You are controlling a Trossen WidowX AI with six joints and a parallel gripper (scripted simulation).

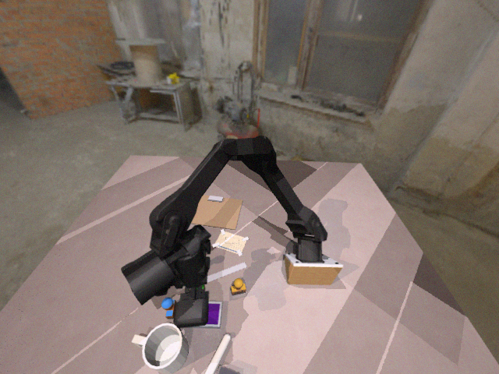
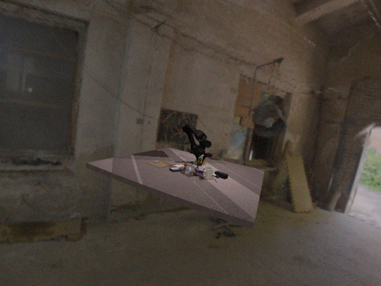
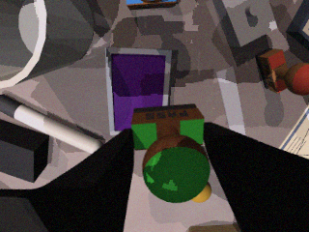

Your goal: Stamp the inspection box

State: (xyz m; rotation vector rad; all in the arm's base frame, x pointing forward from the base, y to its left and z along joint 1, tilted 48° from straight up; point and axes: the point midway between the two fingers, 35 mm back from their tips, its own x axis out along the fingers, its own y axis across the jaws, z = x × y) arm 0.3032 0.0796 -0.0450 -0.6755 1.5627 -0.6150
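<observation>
Right now my gripper tip is 21 cm to the left of the card, 10 cm above it and 7 cm past it. The rest, counted from my gripper tip: green stamp (right at my gripper tip); purple ink pad (9 cm below, 2 cm to the left); blue stamp (9 cm ahead, 7 cm below, 1 cm to the left).
</observation>
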